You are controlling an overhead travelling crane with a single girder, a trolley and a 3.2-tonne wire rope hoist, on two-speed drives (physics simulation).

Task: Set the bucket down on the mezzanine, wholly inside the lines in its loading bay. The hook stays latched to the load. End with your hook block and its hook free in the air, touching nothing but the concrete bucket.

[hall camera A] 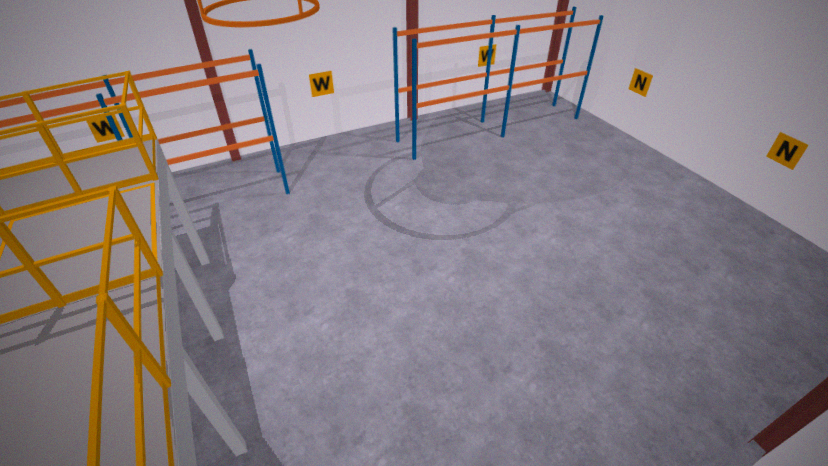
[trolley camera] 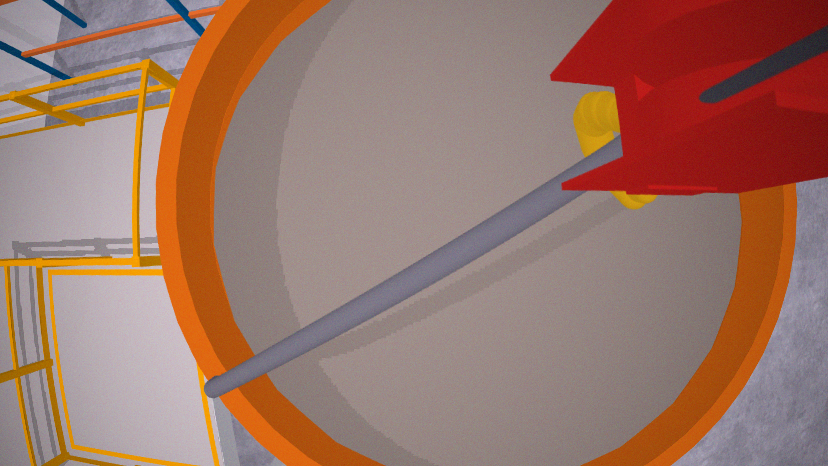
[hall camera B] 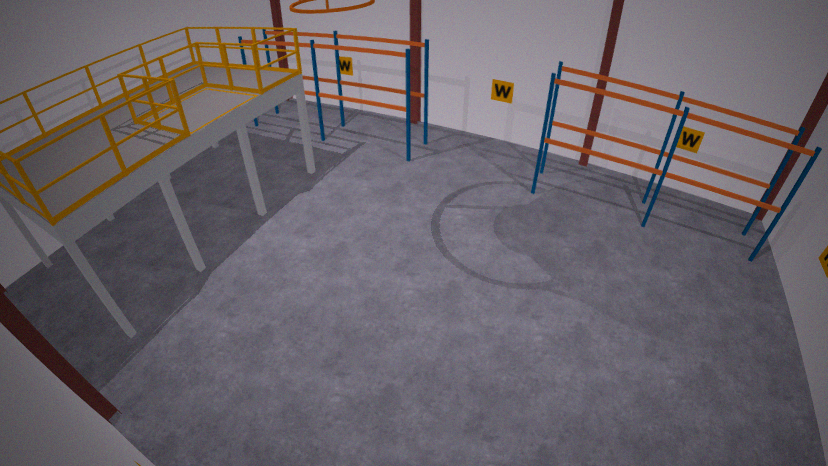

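Observation:
The concrete bucket [trolley camera: 194, 191] hangs by its grey bail, seen from above with its orange rim and open inside. Its orange base ring [hall camera A: 249, 24] [hall camera B: 324, 11] shows at the top edge of both hall views, in the air. My yellow hook [trolley camera: 596, 124], under the red hook block, is shut on the bail; its latch is hidden. The mezzanine [hall camera A: 46, 405] [hall camera B: 225, 126] [trolley camera: 86, 185] has yellow lines round its loading bay [trolley camera: 61, 358]. In the trolley view the bucket's left rim covers the bay's upper right part. The bucket hangs clear of the deck.
Yellow railings [hall camera B: 112, 144] [trolley camera: 139, 173] stand along the mezzanine and beside the bay. Blue and orange racks [hall camera A: 413, 98] [hall camera B: 408, 104] [trolley camera: 104, 37] stand near the W wall. The bucket's round shadow lies on the hall floor in both hall views.

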